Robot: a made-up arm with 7 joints.
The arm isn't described. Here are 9 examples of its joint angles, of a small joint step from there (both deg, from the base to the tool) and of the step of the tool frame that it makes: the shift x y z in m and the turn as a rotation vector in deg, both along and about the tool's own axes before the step.
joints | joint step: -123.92 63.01 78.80 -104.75 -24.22 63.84 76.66 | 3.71 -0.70 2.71 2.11 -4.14 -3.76 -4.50
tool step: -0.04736 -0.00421 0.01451 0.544 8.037 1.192
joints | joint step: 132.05 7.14 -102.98 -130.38 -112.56 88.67 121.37 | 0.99 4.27 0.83 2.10 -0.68 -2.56 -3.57
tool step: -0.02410 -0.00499 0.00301 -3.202 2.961 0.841
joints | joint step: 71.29 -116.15 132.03 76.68 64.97 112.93 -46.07 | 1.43 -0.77 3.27 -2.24 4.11 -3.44 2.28
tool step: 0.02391 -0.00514 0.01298 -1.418 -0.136 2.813
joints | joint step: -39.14 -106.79 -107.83 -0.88 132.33 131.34 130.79 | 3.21 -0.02 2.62 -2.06 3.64 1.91 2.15
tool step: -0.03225 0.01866 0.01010 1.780 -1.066 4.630
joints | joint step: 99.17 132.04 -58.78 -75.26 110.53 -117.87 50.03 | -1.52 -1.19 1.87 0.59 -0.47 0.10 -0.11
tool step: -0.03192 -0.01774 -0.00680 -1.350 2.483 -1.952
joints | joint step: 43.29 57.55 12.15 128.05 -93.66 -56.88 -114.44 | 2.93 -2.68 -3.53 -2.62 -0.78 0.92 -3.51
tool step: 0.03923 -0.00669 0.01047 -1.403 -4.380 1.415
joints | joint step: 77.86 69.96 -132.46 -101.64 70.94 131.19 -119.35 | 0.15 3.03 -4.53 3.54 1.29 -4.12 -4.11
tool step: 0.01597 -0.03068 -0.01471 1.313 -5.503 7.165
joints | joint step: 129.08 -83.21 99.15 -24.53 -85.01 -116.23 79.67 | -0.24 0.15 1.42 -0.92 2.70 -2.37 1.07
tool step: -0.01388 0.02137 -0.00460 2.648 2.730 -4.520
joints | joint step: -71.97 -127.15 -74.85 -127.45 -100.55 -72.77 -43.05 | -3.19 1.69 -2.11 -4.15 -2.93 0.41 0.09
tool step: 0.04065 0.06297 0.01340 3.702 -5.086 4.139
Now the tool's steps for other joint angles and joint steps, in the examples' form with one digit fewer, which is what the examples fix.
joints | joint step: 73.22 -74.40 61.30 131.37 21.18 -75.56 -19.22 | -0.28 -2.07 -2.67 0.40 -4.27 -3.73 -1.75
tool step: -0.0152 0.0317 -0.0079 4.89 -0.20 3.98
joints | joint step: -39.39 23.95 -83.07 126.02 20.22 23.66 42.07 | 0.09 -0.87 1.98 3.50 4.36 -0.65 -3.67
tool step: 0.0023 -0.0132 -0.0039 -2.56 4.13 0.64
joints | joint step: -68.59 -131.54 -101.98 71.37 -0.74 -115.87 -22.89 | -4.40 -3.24 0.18 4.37 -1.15 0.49 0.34
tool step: 0.0553 -0.0671 0.0325 -5.99 -6.45 1.26
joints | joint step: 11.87 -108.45 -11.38 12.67 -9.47 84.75 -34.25 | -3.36 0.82 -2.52 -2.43 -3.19 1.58 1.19
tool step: 0.0205 -0.0095 -0.0007 -3.53 -4.78 -5.40
